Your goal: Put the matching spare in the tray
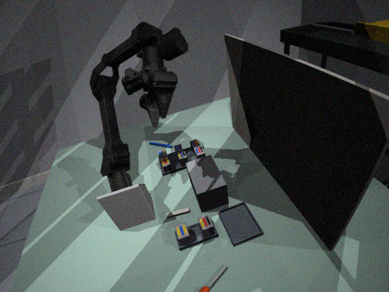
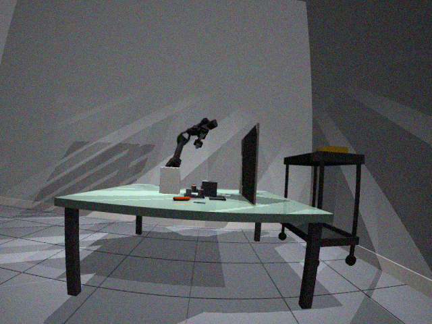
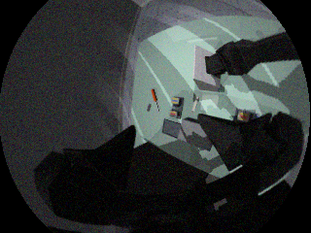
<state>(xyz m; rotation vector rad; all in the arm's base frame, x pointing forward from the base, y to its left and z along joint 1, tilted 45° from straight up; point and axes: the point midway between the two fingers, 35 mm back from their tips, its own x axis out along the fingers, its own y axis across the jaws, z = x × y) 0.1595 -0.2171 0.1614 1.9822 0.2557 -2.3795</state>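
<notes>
Now: gripper tip 300 mm above the spare and 210 mm to the right of it. Round my gripper tip: mounted unit 300 mm below, 100 mm ahead, 20 mm to the left; tall dark panel 350 mm ahead, 120 mm below, 20 mm to the right; dark holder 340 mm below, 130 mm to the right, 10 mm behind.
</notes>
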